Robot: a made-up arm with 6 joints.
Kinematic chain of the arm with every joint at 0, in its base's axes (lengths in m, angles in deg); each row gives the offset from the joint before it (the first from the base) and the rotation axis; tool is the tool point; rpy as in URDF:
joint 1: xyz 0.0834 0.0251 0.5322 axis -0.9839 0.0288 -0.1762
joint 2: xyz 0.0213 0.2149 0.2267 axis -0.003 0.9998 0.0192
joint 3: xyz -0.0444 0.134 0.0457 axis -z
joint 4: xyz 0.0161 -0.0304 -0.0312 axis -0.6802 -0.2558 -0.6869
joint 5: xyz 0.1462 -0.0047 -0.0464 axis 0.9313 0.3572 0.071
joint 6: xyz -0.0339 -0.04 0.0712 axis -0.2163 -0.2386 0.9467
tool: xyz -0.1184 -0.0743 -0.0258 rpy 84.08 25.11 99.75
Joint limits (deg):
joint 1: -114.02..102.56
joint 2: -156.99..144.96
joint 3: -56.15..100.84
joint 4: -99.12..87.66
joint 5: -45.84..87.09
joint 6: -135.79..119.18
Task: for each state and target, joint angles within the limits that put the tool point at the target. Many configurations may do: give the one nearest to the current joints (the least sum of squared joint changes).
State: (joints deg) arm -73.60 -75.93 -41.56 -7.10 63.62 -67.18
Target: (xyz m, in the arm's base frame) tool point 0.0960 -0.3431 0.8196
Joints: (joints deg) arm -94.20 -67.85 -43.43 -13.29 75.11 -68.44
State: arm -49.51 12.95 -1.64 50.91 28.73 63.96
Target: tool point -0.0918 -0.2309 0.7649
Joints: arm -66.56 -4.73 27.78 63.19 36.13 59.66
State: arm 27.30 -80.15 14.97 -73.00 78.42 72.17
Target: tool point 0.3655 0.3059 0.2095
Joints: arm 65.68 -63.20 9.58 -68.59 82.47 59.33
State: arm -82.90 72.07 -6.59 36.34 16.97 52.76
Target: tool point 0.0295 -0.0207 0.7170
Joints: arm -82.76 87.40 -24.73 6.49 33.76 53.48
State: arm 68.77 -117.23 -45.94 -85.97 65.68 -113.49
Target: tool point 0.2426 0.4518 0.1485
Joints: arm 70.95 -108.46 -50.49 -90.84 86.73 -101.16
